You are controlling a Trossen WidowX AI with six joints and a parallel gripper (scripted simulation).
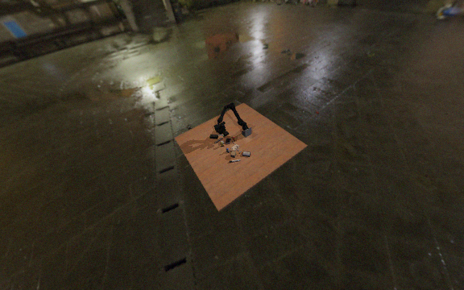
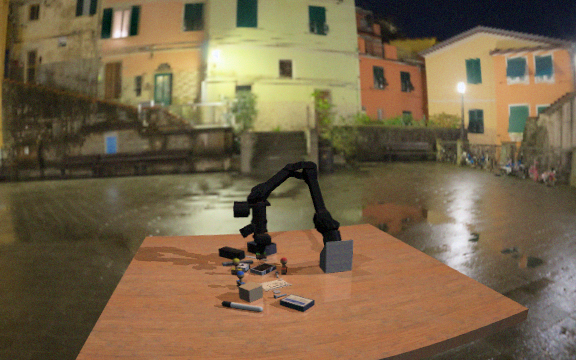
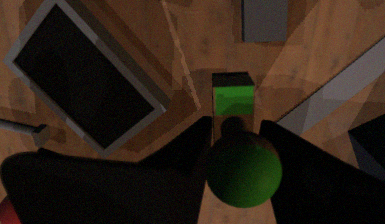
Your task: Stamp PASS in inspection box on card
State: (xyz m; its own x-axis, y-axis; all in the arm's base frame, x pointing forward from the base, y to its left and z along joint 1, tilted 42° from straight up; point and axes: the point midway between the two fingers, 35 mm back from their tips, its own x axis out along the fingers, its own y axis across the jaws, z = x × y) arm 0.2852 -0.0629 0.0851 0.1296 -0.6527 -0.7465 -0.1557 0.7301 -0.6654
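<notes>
Right now the ink pad is 9 cm to the left of my gripper tip, 4 cm below it and 1 cm behind it. The rest, counted from my gripper tip: PASS stamp right at my gripper tip; red-knob stamp 12 cm to the left, 9 cm behind, 3 cm below; yellow stamp 13 cm to the left, 9 cm ahead, 2 cm below.
</notes>
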